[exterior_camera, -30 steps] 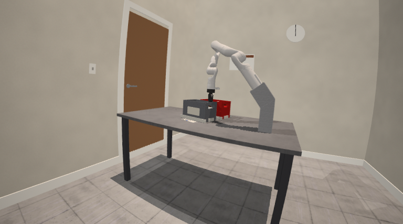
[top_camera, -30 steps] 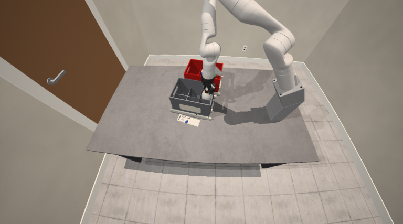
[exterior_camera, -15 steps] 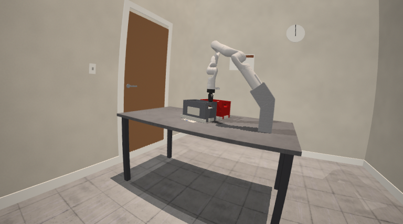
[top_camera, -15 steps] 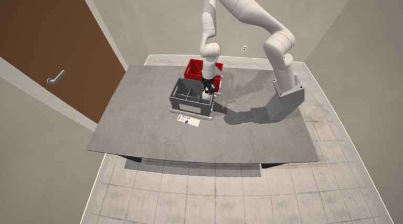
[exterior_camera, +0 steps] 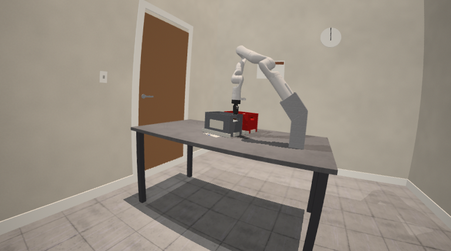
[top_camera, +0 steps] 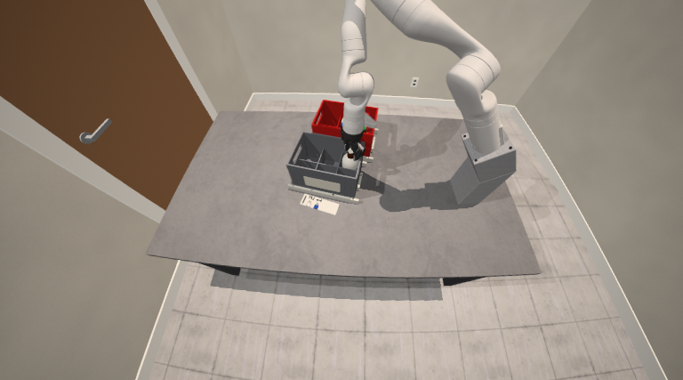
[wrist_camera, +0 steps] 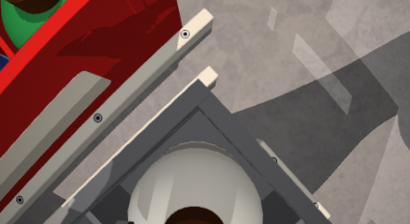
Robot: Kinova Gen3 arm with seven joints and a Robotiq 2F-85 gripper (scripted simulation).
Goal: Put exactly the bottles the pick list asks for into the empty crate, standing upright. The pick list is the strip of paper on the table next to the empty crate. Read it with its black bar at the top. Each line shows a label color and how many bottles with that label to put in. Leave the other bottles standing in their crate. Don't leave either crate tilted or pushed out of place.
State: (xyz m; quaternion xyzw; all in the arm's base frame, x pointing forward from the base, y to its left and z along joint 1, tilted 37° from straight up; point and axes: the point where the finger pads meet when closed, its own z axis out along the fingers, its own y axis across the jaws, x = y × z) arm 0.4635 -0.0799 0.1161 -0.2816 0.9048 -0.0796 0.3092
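My gripper is now 20 cm to the left of the red crate, 7 cm above it and 3 cm short of it. Round my hand: blue-label bottle (15 cm to the right, 7 cm below, 4 cm ahead); then green-label bottle (14 cm to the right, 7 cm below, 5 cm behind); then grey crate (10 cm ahead, 7 cm below, 3 cm to the left).
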